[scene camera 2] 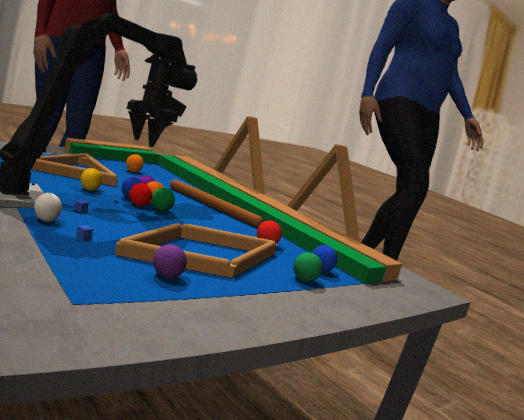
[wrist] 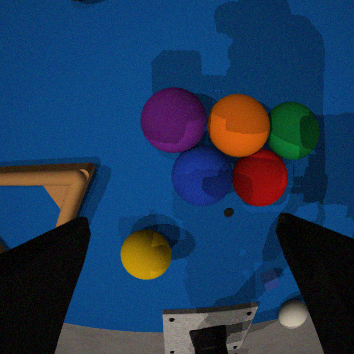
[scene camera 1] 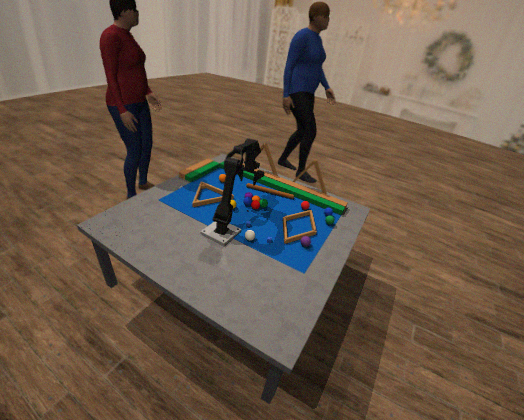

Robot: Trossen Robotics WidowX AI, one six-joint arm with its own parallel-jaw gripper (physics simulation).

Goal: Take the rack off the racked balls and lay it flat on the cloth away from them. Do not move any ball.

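Places are measured from the arm's base along level axes (x ahead, y left, z up), in centimetres.
Pixels of known places: gripper, fingertip midpoint: [scene camera 2: 143, 143] [wrist: 185, 226] [scene camera 1: 247, 183]; arm's base, link origin: [scene camera 2: 11, 190] [wrist: 208, 335] [scene camera 1: 221, 230].
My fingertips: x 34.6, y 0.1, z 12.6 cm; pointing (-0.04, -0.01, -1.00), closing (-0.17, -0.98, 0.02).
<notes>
For each thing: its top centre in the pictures, then the offset to it from my fingertips. Level surfaces: height alone.
- cloth, surface height: dz -14.0 cm
- wooden triangle rack, top centre: [scene camera 2: 79, 158] [scene camera 1: 207, 189] dy +26.7, dx -3.1, dz -11.0 cm
- wooden diamond rack, top centre: [scene camera 2: 205, 240] [scene camera 1: 299, 223] dy -37.8, dx -8.9, dz -11.0 cm
- yellow ball, top centre: [wrist: 143, 271] [scene camera 2: 93, 168] dy +5.2, dx -10.5, dz -8.4 cm
- white ball, top centre: [wrist: 298, 325] [scene camera 2: 49, 193] [scene camera 1: 250, 231] dy -15.9, dx -32.5, dz -8.4 cm
- purple ball, top centre: [scene camera 2: 172, 245] [scene camera 1: 306, 237] dy -44.7, dx -23.0, dz -8.4 cm
- wooden rod, top centre: [scene camera 2: 214, 196] [scene camera 1: 270, 188] dy -9.6, dx +19.7, dz -11.1 cm
My gripper [scene camera 1: 249, 180] [scene camera 2: 145, 141] [wrist: 185, 226] is open and empty, pointing down high above the cloth [scene camera 2: 125, 290] [wrist: 65, 50]. Five balls stand bunched together: purple [scene camera 2: 146, 179] [wrist: 173, 120], orange [scene camera 2: 156, 188] [wrist: 239, 125], green [scene camera 2: 163, 200] [wrist: 294, 130], blue [scene camera 2: 131, 187] [wrist: 201, 176] and red [scene camera 2: 140, 194] [wrist: 260, 178]. No rack shows around them. A wooden triangle rack [scene camera 1: 207, 203] [scene camera 2: 70, 171] [wrist: 40, 176] lies flat to their left, apart from them, partly behind the arm in scene camera 1. A wooden diamond rack [scene camera 1: 285, 230] [scene camera 2: 210, 266] lies flat to the right.
A yellow ball [scene camera 2: 91, 179] [wrist: 146, 254] stands near the triangle rack. A white ball [scene camera 1: 250, 235] [scene camera 2: 48, 208] stands near the base. A purple ball [scene camera 1: 305, 241] [scene camera 2: 170, 261] is beside the diamond rack. A wooden rod [scene camera 1: 270, 191] [scene camera 2: 215, 201] lies by the green cushion [scene camera 2: 300, 233].
</notes>
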